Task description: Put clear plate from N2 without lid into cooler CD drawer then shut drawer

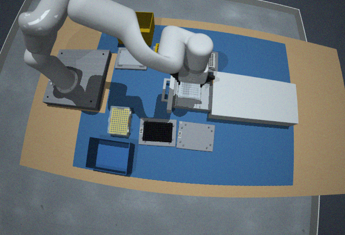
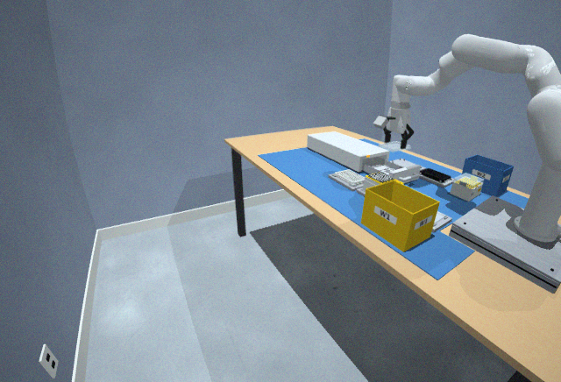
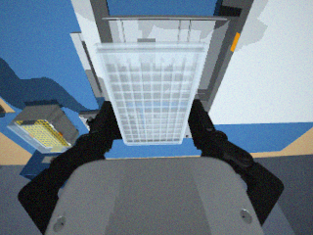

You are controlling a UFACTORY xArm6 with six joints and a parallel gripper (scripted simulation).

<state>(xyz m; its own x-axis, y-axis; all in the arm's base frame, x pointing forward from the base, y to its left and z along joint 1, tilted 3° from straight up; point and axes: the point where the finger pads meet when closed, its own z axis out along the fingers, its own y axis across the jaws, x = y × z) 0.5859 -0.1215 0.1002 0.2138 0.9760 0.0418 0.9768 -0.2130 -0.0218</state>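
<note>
Right now my hand is 30 mm short of the cooler drawer, 10 mm to the left of it and 140 mm above it. The rest, counted from my hand: yellow tip rack 80 mm behind, 200 mm to the left, 110 mm below; then clear plate 10 mm below; then white well plate 100 mm ahead, 170 mm to the left, 140 mm below.
</note>
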